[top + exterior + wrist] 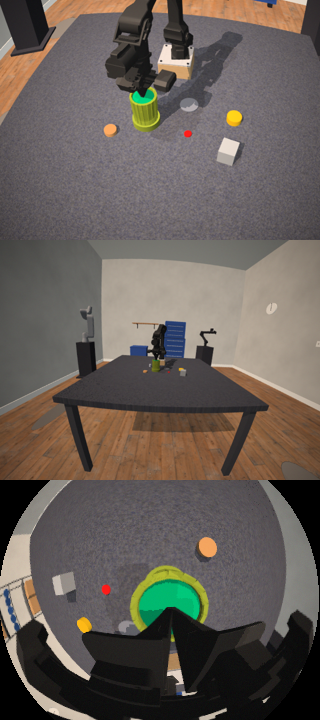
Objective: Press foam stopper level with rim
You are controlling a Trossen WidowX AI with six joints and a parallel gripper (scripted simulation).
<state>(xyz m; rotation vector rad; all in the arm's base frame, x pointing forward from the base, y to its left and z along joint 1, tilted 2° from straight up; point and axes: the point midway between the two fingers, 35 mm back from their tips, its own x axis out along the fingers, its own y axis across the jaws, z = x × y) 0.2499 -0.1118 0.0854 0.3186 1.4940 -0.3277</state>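
Now: hand 50 mm above the green foam stopper. Also, from my hand: red dot: 140 mm below, 120 mm to the left, 60 mm ahead; grey disc: 140 mm below, 130 mm to the left, 60 mm behind; orange disc: 130 mm below, 110 mm to the right, 40 mm ahead.
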